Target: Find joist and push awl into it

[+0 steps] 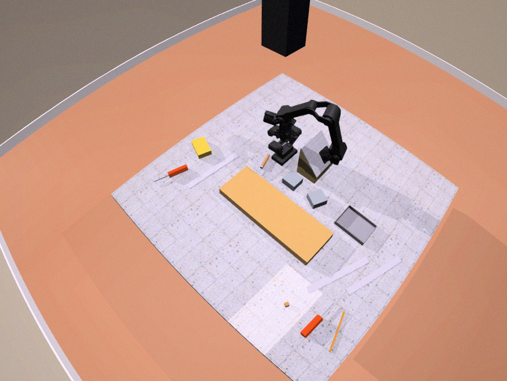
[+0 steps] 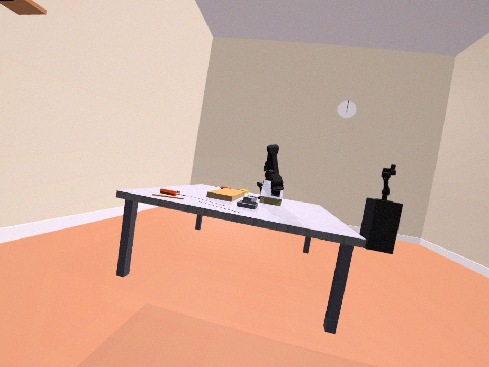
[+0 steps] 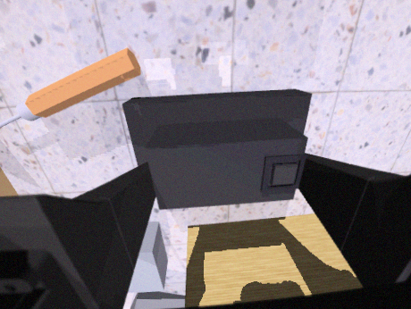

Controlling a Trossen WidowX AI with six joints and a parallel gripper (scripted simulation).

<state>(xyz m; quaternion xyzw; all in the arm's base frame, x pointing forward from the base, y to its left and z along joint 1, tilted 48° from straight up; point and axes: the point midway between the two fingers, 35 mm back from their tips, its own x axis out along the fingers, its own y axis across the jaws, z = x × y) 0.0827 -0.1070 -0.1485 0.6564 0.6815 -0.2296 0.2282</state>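
My gripper tip is 2 cm past the stud finder. Also, from my gripper tip: grey tray: 8 cm ahead, 50 cm to the left, 3 cm below; then yellow block: 26 cm ahead, 34 cm to the right, 3 cm below; then awl: 12 cm ahead, 4 cm to the right, 4 cm below.
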